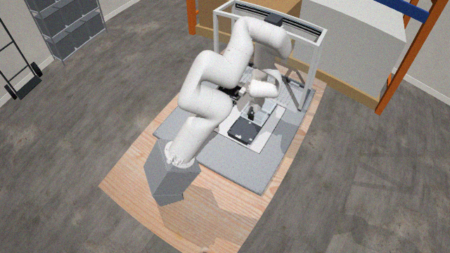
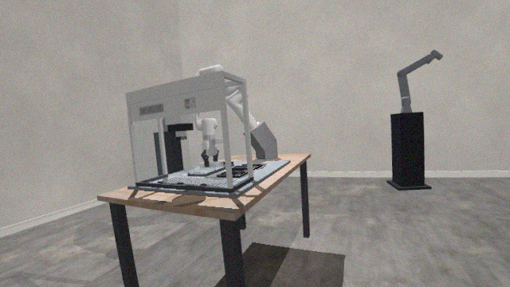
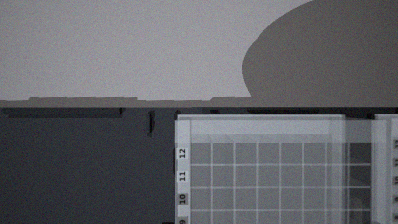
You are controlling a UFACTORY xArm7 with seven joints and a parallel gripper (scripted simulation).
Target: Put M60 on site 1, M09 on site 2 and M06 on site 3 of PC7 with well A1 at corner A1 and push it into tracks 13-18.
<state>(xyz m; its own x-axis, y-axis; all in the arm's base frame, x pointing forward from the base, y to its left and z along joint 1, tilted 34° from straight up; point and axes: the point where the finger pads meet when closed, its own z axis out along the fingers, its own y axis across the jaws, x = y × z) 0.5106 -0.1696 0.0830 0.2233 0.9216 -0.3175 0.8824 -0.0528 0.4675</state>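
Right now my hand is 10 mm above the 96-well plate M06. Round my hand: dark plate carrier PC7: 30 mm below, 10 mm behind; then clear plate: 100 mm ahead, 30 mm to the right, 30 mm below; then white apron: 80 mm to the left, 40 mm below.
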